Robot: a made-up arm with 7 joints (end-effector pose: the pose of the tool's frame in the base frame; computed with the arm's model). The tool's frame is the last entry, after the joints. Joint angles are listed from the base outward.
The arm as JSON. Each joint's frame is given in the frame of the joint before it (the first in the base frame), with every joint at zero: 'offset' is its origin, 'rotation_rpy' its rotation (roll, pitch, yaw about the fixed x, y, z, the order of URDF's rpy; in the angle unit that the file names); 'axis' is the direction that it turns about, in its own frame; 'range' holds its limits. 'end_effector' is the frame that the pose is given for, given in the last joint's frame.
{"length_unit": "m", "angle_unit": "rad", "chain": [
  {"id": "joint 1", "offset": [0.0, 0.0, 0.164], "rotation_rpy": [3.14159, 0.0, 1.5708], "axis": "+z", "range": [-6.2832, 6.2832]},
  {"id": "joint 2", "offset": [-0.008, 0.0, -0.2], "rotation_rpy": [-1.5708, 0.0, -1.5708], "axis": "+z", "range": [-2.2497, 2.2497]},
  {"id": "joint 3", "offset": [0.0, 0.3, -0.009], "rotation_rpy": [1.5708, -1.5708, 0.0], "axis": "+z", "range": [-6.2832, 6.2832]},
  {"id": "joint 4", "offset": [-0.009, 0.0, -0.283], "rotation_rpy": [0.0, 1.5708, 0.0], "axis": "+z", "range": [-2.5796, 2.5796]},
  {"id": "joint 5", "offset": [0.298, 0.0, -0.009], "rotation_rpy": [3.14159, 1.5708, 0.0], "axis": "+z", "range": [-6.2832, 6.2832]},
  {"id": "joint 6", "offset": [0.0, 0.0, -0.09], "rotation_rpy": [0.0, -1.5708, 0.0], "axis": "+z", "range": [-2.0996, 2.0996]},
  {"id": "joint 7", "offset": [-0.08, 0.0, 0.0], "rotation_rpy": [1.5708, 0.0, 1.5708], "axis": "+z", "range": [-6.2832, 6.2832]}
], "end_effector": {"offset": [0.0, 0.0, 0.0], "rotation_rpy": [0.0, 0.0, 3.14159]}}
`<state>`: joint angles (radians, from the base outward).
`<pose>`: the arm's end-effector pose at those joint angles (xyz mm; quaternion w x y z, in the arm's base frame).
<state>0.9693 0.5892 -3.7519 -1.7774 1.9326 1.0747 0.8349</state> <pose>521.6 -251.5 594.9 0.1551 -0.2438 -0.5592 0.7770</pose>
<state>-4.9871 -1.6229 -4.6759 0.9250 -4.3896 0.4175 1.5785</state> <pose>-597.4 729.6 256.9 0.6460 0.4946 0.1861 0.5509</pose>
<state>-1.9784 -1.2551 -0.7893 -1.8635 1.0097 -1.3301 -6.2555</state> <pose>428.4 -357.5 211.0 0.9326 0.1042 0.3126 0.1472</pose>
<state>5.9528 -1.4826 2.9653 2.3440 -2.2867 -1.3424 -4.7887</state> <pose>-274.1 -79.3 123.7 0.6688 0.6665 -0.3224 0.0671</pose>
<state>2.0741 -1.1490 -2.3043 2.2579 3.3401 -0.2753 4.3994</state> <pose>385.3 171.2 279.0 0.7526 -0.3080 -0.2839 -0.5081</pose>
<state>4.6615 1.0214 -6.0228 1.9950 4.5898 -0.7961 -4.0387</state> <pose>165.5 537.7 255.0 0.7311 0.2354 -0.4226 -0.4811</pose>
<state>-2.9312 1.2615 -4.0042 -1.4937 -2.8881 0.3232 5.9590</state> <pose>-712.5 -198.9 265.6 0.9295 -0.3630 0.0607 -0.0250</pose>
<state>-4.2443 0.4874 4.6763 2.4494 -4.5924 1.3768 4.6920</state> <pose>130.8 -297.7 569.6 0.4249 -0.1620 0.4638 0.7603</pose>
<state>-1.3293 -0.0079 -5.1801 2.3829 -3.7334 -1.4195 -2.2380</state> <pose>232.0 70.5 612.5 0.3714 -0.2046 0.3497 -0.8354</pose>
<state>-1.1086 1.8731 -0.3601 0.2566 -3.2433 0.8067 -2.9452</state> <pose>446.0 852.0 -0.5 0.1917 0.6586 0.3988 -0.6086</pose>
